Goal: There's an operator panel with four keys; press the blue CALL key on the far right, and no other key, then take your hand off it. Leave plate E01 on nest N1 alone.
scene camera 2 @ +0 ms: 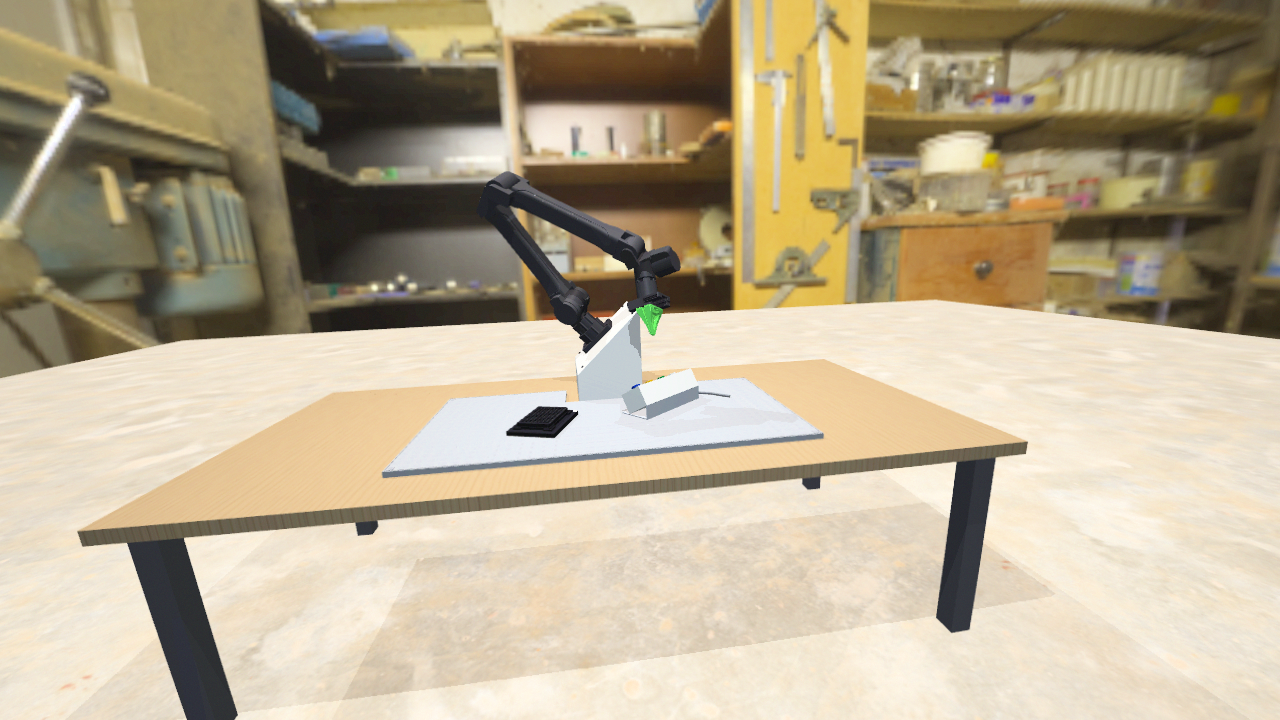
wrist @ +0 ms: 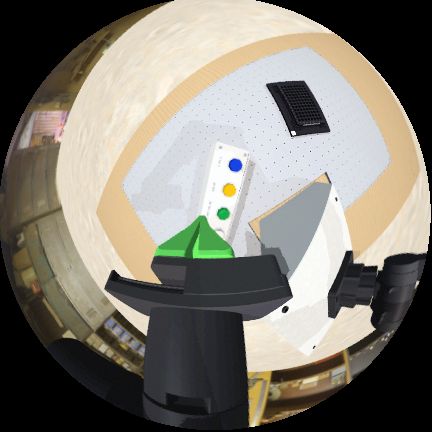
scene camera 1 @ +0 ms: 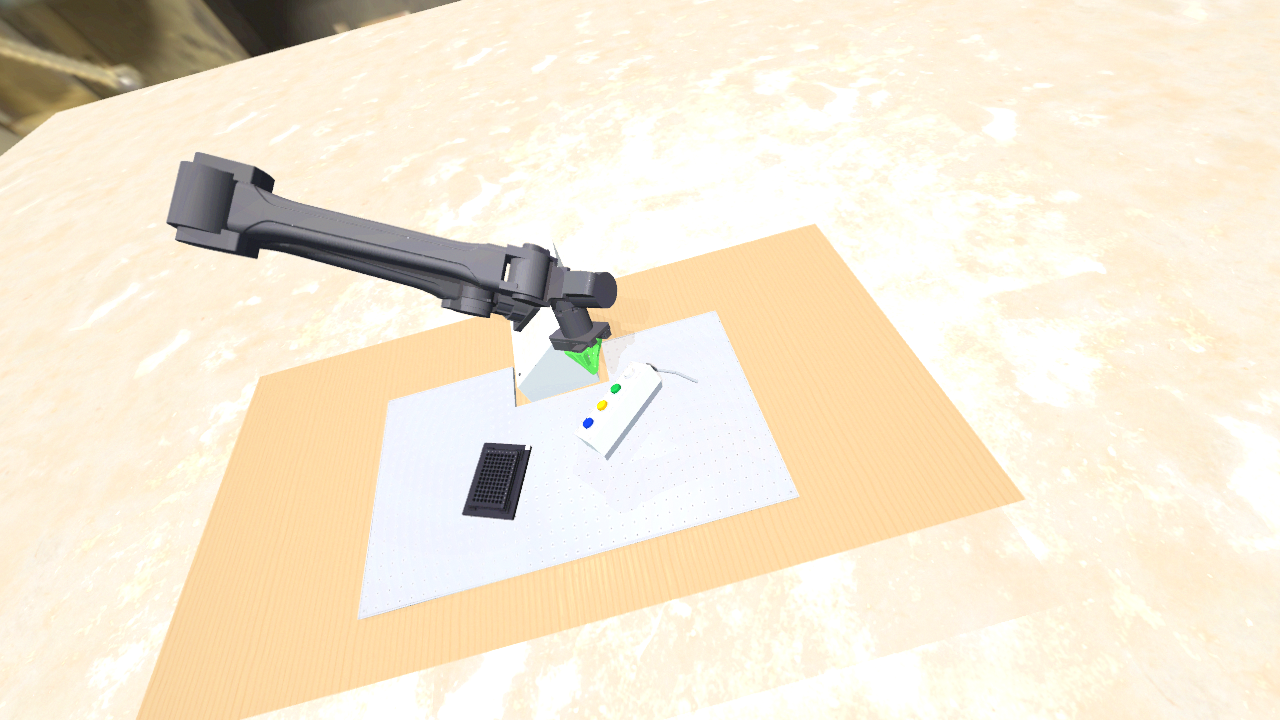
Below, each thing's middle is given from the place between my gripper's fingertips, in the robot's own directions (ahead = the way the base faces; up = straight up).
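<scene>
My hand's 280 mm to the left of the black grid tray (scene camera 1: 492,490) and 120 mm short of it, and it's 170 mm above the tray.
</scene>
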